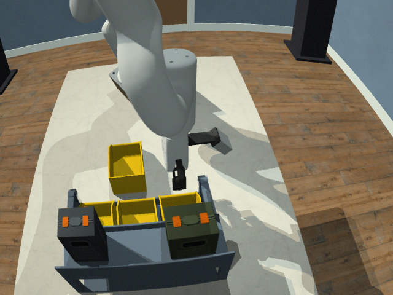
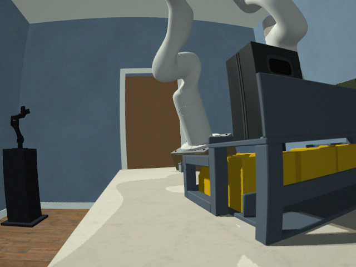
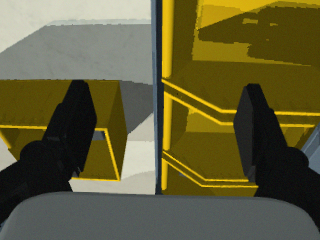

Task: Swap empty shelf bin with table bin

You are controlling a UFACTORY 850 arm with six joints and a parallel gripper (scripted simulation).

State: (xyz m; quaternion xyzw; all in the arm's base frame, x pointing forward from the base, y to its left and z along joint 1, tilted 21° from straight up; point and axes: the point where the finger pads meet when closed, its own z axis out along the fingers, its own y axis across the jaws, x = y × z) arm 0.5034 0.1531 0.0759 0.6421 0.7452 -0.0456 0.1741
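Now: hand 110 mm to the left of the shelf lip and 120 mm above it. Also, from my hand: dark grey case: 200 mm ahead, 210 mm to the right, 30 mm above; green case: 180 mm ahead, 20 mm to the left, 20 mm above.
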